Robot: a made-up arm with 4 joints.
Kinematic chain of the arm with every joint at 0, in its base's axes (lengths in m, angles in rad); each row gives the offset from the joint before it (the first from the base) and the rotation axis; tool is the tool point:
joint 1: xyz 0 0 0.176 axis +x
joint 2: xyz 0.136 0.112 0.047 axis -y
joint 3: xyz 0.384 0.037 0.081 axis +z
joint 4: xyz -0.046 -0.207 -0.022 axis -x
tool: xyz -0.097 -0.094 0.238
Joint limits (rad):
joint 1: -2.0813..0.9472
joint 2: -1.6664..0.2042
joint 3: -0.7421..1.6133
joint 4: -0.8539..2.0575
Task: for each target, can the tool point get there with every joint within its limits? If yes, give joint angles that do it. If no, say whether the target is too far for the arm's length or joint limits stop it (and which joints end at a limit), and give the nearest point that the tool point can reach.
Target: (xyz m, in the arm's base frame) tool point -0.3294 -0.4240 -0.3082
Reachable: no: joint limits stop it (at a limit: joint 2, joint 3, joint 4) | nearest point 0.1370 -0.2543 -0.1144 | short by 0.533 m
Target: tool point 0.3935 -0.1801 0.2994
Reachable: yes | joints -0.5621 -1.1066 -0.2333 -0.5491
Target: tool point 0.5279 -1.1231 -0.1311
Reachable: no: too far | nearest point 0.3978 -0.7353 -0.0251 | short by 0.423 m
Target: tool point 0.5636 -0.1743 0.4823
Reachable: yes | joints -1.7342 -1.0169 0.5031 -0.5025
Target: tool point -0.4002 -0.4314 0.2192
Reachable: no: joint limits stop it (at a limit: joint 1, joint 2, joint 3) | nearest point 0.0876 -0.2270 0.2536 | short by 0.530 m
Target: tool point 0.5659 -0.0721 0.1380
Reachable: yes | joints -0.9053 -0.9786 0.7860 0.8580
